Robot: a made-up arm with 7 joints.
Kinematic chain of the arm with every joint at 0, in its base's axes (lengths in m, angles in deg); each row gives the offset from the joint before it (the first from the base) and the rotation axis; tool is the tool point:
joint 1: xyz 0 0 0.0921 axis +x
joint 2: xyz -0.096 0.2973 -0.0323 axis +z
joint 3: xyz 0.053 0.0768 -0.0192 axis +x
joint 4: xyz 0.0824 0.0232 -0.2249 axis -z
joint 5: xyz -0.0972 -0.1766 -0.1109 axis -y
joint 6: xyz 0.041 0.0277 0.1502 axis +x
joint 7: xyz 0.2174 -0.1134 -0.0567 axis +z
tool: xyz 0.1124 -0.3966 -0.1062
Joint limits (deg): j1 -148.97..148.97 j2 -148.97..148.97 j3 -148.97..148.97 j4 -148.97..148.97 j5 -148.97..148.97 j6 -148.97..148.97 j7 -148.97..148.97
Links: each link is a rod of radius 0.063 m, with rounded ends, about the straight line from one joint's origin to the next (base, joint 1, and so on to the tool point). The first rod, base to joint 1, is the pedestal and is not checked.
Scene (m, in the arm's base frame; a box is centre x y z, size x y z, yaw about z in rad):
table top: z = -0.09
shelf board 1: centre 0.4 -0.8 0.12 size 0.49 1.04 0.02 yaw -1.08
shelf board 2: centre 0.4 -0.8 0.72 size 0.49 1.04 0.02 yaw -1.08
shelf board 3: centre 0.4 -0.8 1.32 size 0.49 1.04 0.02 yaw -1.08
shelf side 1: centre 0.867 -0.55 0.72 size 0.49 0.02 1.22 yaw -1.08
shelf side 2: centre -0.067 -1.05 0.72 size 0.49 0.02 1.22 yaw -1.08
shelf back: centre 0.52 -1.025 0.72 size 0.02 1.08 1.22 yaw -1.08
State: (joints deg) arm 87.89 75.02 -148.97 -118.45 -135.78 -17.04 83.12
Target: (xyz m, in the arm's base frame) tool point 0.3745 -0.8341 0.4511
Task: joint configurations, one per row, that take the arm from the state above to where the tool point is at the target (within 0.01 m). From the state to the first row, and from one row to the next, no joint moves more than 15 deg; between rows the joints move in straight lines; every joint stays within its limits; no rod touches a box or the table.
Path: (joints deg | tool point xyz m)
1: 80.05 77.10 -140.65 -119.92 -131.12 -23.12 96.24 | 0.1882 -0.6448 1.0153
2: 72.20 79.18 -132.33 -121.40 -126.47 -29.21 109.37 | 0.2684 -0.4656 1.0098
3: 64.36 81.26 -124.02 -122.87 -121.81 -35.29 122.49 | 0.3271 -0.2625 0.9865
4: 68.49 69.46 -122.08 -110.02 -123.85 -21.19 135.70 | 0.2565 -0.4220 0.7329
5: 72.61 57.66 -120.15 -97.16 -125.89 -7.08 148.90 | 0.1740 -0.4589 0.4511
6: 78.79 58.35 -122.80 -100.18 -124.91 -7.92 137.26 | 0.2141 -0.5674 0.4627
7: 84.97 59.03 -125.46 -103.20 -123.93 -8.75 125.61 | 0.2617 -0.6677 0.4673
8: 91.15 59.72 -128.12 -106.22 -122.95 -9.58 113.97 | 0.3156 -0.7573 0.4638
9: 97.32 60.41 -130.77 -109.23 -121.97 -10.41 102.32 | 0.3745 -0.8341 0.4511

